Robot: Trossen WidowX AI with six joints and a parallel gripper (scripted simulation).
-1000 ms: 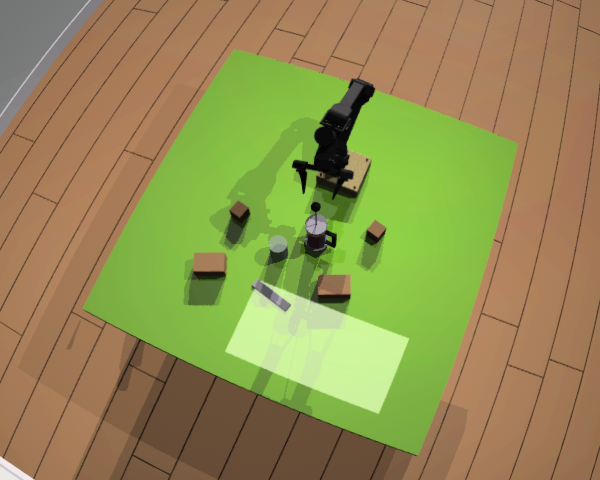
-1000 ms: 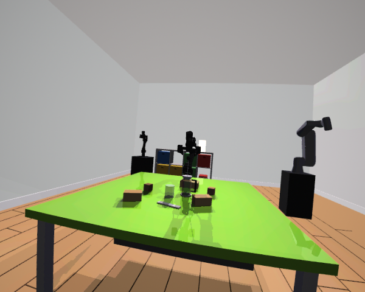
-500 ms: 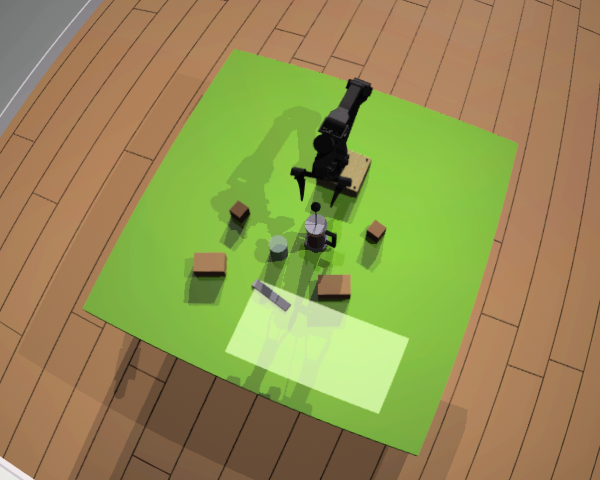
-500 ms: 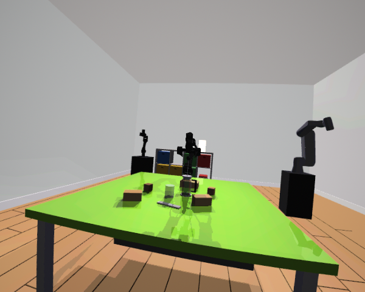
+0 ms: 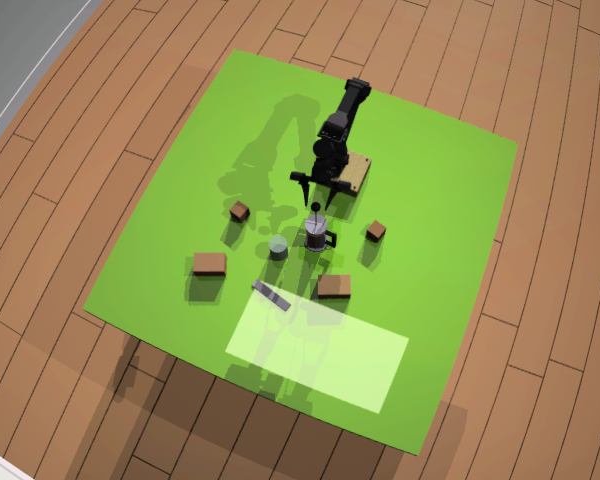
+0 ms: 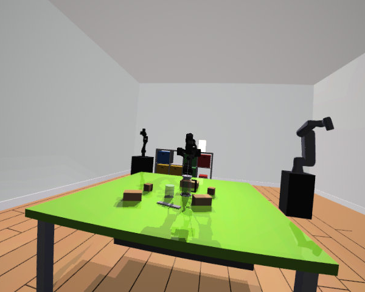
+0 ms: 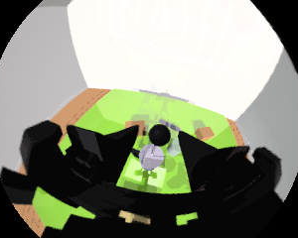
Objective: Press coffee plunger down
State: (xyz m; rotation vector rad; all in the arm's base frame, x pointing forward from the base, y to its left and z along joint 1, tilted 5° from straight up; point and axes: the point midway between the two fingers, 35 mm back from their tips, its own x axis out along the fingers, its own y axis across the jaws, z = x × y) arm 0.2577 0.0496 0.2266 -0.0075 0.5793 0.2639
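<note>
My gripper tip is 10 mm past the coffee press, 10 mm to the right of it and 140 mm above it.
</note>
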